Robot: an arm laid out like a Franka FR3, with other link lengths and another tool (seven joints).
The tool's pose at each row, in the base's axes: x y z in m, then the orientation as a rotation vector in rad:
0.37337, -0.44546, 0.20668, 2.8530, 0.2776, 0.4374
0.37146, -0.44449, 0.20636, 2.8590, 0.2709, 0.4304
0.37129, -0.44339, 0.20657, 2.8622, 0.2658, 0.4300
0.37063, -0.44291, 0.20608, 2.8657, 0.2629, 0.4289
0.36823, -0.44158, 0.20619, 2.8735, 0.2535, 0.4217
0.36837, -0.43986, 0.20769, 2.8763, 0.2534, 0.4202
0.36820, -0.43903, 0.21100, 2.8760, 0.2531, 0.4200
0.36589, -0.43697, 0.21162, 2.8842, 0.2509, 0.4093
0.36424, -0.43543, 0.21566, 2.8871, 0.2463, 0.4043
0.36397, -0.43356, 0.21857, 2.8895, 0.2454, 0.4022
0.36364, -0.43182, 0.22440, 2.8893, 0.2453, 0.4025
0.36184, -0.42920, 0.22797, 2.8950, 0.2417, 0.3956
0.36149, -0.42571, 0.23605, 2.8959, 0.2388, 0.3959
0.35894, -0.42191, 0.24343, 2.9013, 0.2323, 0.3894
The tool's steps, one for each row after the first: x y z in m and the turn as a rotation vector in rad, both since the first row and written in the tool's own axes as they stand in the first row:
-0.00166, -0.00129, -0.00051, 0.0041, -0.0055, 0.0049
-0.00152, -0.00231, -0.00098, 0.0062, -0.0063, 0.0088
-0.00216, -0.00300, -0.00084, 0.0090, -0.0073, 0.0113
-0.00409, -0.00459, -0.00197, 0.0144, -0.0132, 0.0183
-0.00317, -0.00582, -0.00367, 0.0170, -0.0142, 0.0187
-0.00225, -0.00576, -0.00696, 0.0166, -0.0144, 0.0188
-0.00379, -0.00790, -0.00869, 0.0235, -0.0219, 0.0208
-0.00391, -0.00855, -0.01327, 0.0252, -0.0257, 0.0239
-0.00296, -0.00960, -0.01644, 0.0273, -0.0272, 0.0247
-0.00132, -0.00977, -0.02231, 0.0271, -0.0270, 0.0248
-0.00146, -0.01159, -0.02672, 0.0316, -0.0321, 0.0275
0.00117, -0.01283, -0.03504, 0.0320, -0.0321, 0.0296
0.00161, -0.01489, -0.04346, 0.0358, -0.0371, 0.0343

